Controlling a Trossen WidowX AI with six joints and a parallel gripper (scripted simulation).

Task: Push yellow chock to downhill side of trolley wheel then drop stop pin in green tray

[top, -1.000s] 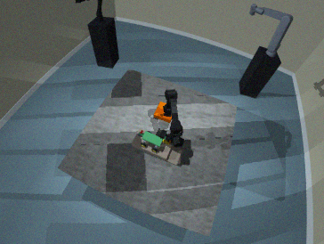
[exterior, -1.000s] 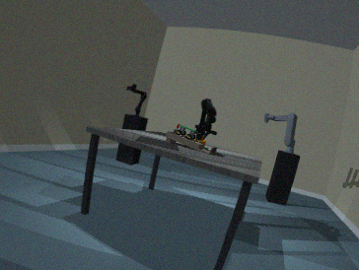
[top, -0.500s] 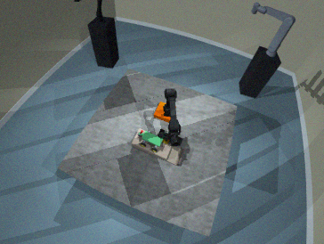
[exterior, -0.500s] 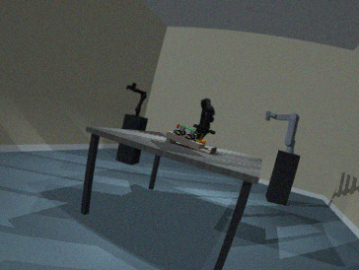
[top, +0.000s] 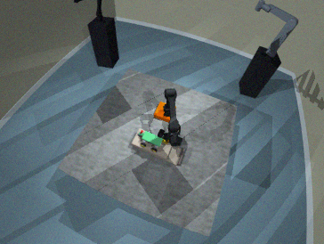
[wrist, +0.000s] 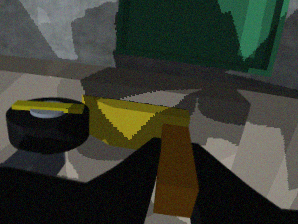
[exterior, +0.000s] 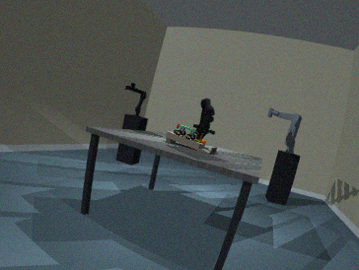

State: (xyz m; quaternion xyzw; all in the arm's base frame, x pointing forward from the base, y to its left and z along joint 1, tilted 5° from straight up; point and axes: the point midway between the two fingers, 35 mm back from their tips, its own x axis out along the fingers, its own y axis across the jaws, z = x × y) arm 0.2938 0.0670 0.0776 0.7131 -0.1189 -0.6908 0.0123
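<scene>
My gripper tip is 20 mm to the left of the yellow chock and 10 mm above it. Round my gripper tip: beige ramp (120 mm to the right, 40 mm below, 40 mm ahead); then green trolley (120 mm to the right, 40 mm ahead, 20 mm above); then green tray (100 mm below, 70 mm behind, 10 mm to the left).
</scene>
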